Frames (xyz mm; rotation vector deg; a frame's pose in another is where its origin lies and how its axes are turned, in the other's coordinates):
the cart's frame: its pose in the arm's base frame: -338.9 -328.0 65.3 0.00 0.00 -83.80
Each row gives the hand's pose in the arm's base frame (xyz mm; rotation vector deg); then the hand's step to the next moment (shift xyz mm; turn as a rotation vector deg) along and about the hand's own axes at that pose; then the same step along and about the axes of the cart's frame.
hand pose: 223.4 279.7 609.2 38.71 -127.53 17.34
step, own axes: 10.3 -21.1 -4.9 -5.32 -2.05 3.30
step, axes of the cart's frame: 20.2 6.9 11.0 1.31 1.95 -6.15
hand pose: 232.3 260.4 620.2 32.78 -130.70 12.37
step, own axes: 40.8 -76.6 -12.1 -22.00 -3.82 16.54
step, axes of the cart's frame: 79.2 9.9 36.2 1.79 4.43 -27.37
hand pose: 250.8 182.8 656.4 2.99 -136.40 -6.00
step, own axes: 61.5 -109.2 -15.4 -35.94 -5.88 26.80
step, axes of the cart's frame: 109.6 -45.3 43.3 2.60 7.43 -44.53
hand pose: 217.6 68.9 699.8 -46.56 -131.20 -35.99
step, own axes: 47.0 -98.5 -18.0 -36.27 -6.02 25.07
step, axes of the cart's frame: 51.4 -95.2 22.9 3.95 8.07 -43.58
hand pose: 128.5 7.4 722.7 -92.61 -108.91 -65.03
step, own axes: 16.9 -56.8 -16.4 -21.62 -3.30 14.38
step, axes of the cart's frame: -4.2 -61.2 3.9 2.81 4.93 -25.55
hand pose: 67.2 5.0 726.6 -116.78 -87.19 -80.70
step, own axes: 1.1 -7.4 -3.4 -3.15 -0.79 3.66
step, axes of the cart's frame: -2.5 -7.8 0.1 -0.69 1.44 -4.63
